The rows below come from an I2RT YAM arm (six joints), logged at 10 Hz.
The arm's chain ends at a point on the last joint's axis. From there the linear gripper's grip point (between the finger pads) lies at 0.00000 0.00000 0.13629 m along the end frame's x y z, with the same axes.
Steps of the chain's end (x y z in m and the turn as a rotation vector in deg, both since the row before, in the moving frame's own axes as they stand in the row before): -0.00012, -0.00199, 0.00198, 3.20, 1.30, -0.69; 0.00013, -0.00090, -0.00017, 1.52, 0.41, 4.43; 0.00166, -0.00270, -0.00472, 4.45, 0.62, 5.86; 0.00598, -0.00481, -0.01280, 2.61, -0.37, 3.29; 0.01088, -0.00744, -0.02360, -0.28, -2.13, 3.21
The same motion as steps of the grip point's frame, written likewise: 0.00292, -0.00962, 0.00173, 3.20, 1.30, -0.69; 0.00124, -0.00447, -0.00022, 1.52, 0.41, 4.43; 0.00367, -0.01318, -0.00514, 4.45, 0.62, 5.86; 0.00528, -0.01104, -0.01294, 2.61, -0.37, 3.29; 0.00580, -0.00692, -0.02370, -0.28, -2.13, 3.21
